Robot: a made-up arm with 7 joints.
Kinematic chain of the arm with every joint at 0, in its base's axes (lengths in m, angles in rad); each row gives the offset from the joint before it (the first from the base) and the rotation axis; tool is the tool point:
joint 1: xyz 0 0.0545 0 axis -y
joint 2: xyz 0 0.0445 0 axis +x
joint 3: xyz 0 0 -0.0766 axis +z
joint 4: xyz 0 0 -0.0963 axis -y
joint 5: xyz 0 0 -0.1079 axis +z
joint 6: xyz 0 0 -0.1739 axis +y
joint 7: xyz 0 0 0 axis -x
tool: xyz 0 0 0
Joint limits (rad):
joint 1: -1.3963..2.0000
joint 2: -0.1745..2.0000
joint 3: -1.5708..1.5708
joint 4: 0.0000..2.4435
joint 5: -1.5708..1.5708
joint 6: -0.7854..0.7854
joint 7: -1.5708..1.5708
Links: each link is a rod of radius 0.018 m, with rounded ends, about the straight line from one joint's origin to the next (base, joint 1, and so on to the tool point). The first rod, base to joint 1, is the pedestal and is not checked.
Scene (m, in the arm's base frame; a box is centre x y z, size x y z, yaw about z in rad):
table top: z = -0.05
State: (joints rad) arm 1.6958 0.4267 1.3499 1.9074 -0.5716 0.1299 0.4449
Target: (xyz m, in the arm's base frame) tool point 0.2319 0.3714 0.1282
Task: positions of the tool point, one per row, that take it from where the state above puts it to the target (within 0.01 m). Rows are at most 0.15 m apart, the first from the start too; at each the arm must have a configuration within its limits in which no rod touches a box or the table.
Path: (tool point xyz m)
1: 0.0422 0.4009 0.0805
2: 0.1370 0.4026 0.1066
3: 0.2319 0.3714 0.1282

